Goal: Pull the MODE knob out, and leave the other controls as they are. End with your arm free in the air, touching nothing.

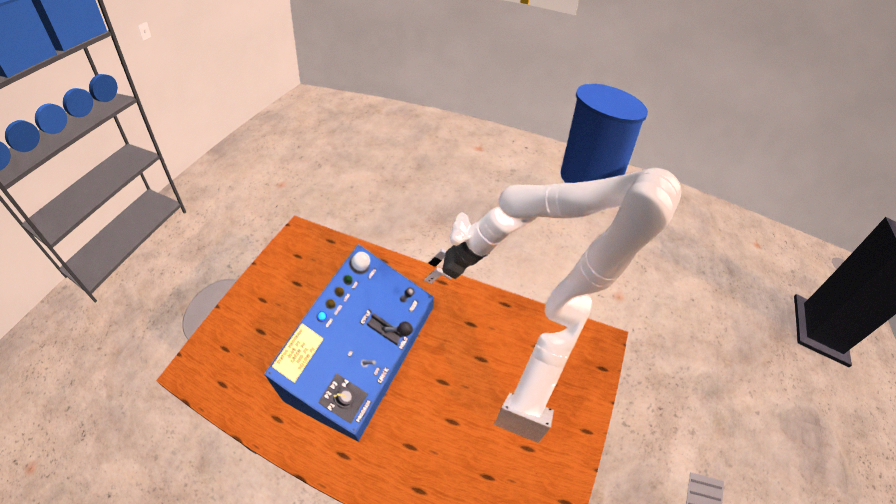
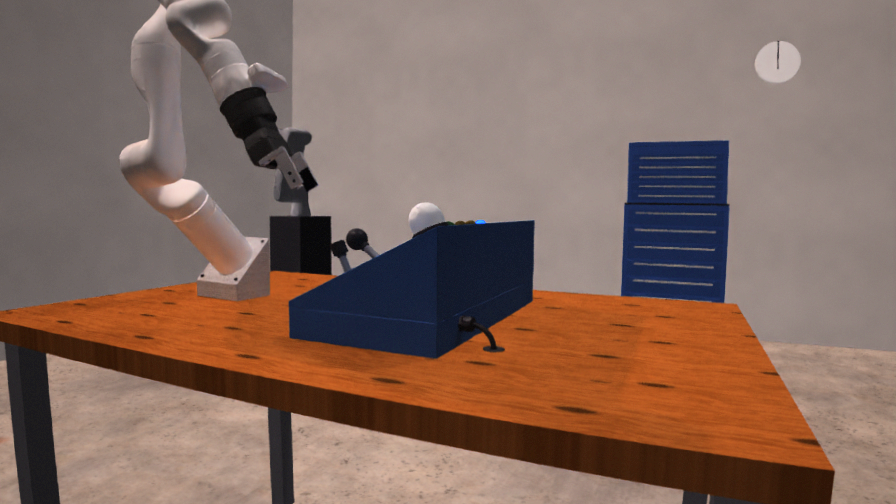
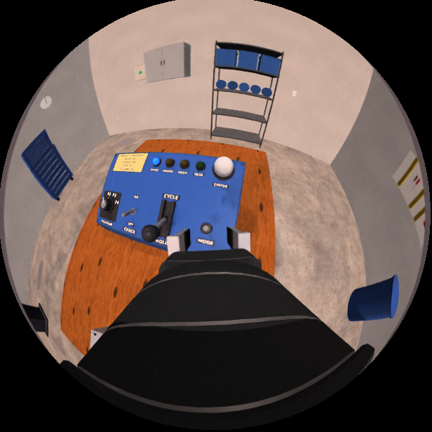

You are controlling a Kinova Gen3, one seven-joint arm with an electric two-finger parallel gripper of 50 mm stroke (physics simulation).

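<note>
The MODE knob is a small dark knob that stands out from the blue console on a grey stem. My gripper is open and empty, in the air above the knob and apart from it and the console. The black ball lever leans toward HOLD. The CHECK toggle and the PROGRAM dial sit farther along the panel.
A white STATUS dome and a lit blue lamp stand on the console's upper part. The console rests on an orange wooden table. A blue drum stands on the floor.
</note>
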